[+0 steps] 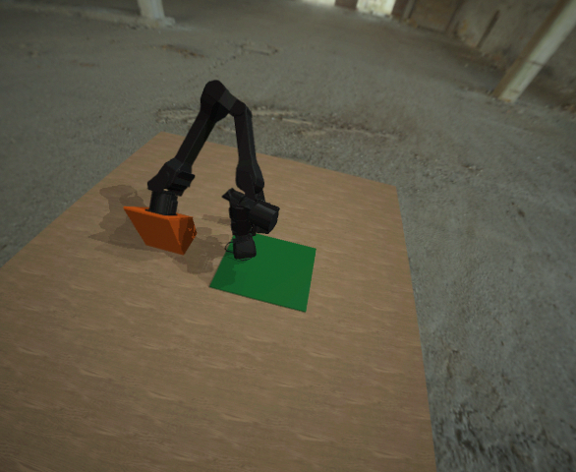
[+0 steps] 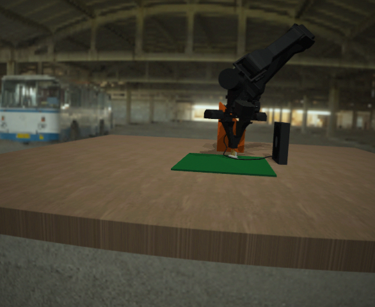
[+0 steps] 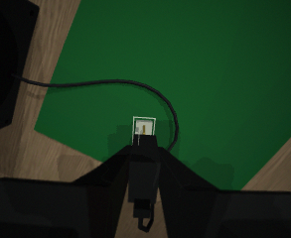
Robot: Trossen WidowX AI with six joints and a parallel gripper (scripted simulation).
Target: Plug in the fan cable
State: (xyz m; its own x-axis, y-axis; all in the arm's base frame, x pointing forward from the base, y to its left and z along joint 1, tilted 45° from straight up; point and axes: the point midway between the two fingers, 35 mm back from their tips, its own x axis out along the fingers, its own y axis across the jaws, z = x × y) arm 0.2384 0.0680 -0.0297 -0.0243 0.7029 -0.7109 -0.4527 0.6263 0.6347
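My gripper tip is 5 cm above the white four-pin fan header and 1 cm past it. From my gripper tip the other things lie so: green board (10 cm ahead, 6 cm below, 2 cm to the right); then black plug (1 cm behind, 1 cm above); then black fan (13 cm to the left, 1 cm behind, 1 cm above).
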